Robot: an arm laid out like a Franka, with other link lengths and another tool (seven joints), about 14 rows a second.
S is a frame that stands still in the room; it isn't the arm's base.
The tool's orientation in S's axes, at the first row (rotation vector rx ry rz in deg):
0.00 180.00 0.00
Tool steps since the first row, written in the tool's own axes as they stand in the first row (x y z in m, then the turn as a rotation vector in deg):
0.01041 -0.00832 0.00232 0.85 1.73 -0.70
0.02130 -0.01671 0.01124 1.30 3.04 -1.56
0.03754 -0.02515 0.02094 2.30 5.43 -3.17
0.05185 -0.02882 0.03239 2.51 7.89 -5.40
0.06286 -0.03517 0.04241 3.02 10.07 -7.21
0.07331 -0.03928 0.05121 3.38 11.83 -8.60
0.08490 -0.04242 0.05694 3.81 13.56 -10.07
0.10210 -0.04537 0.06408 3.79 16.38 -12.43
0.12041 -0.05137 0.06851 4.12 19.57 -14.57
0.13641 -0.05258 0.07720 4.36 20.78 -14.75
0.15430 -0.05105 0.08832 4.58 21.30 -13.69
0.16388 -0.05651 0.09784 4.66 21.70 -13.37
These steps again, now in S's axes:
-0.01041 -0.00832 -0.00232 -0.85 1.73 0.70
-0.02130 -0.01671 -0.01124 -1.30 3.04 1.56
-0.03754 -0.02515 -0.02094 -2.30 5.43 3.17
-0.05185 -0.02882 -0.03239 -2.51 7.89 5.40
-0.06286 -0.03517 -0.04241 -3.02 10.07 7.21
-0.07331 -0.03928 -0.05121 -3.38 11.83 8.60
-0.08490 -0.04242 -0.05694 -3.81 13.56 10.07
-0.10210 -0.04537 -0.06408 -3.79 16.38 12.43
-0.12041 -0.05137 -0.06851 -4.12 19.57 14.57
-0.13641 -0.05258 -0.07720 -4.36 20.78 14.75
-0.15430 -0.05105 -0.08832 -4.58 21.30 13.69
-0.16388 -0.05651 -0.09784 -4.66 21.70 13.37

